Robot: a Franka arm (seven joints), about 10 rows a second.
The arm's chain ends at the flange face. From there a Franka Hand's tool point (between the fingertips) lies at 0.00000 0.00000 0.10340 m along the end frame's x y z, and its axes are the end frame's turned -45 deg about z.
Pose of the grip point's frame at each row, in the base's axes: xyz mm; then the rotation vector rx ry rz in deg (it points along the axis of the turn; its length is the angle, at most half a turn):
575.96 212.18 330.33 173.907 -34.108 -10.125
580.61 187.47 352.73 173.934 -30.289 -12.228
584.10 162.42 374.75 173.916 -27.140 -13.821
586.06 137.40 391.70 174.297 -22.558 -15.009
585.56 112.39 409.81 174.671 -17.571 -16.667
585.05 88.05 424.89 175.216 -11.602 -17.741
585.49 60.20 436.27 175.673 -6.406 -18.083
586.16 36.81 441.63 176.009 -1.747 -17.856
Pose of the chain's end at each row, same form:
588.37 214.32 432.96 145.787 -96.848 -7.780
595.58 190.39 455.00 146.882 -93.137 -9.367
600.98 166.04 476.70 147.770 -90.092 -10.561
604.26 141.58 493.40 149.619 -85.946 -11.526
605.56 116.98 511.15 151.507 -81.389 -12.974
606.08 92.96 526.01 154.013 -76.079 -14.012
606.72 65.32 537.34 156.286 -71.515 -14.440
606.96 42.13 542.78 158.365 -67.446 -14.353

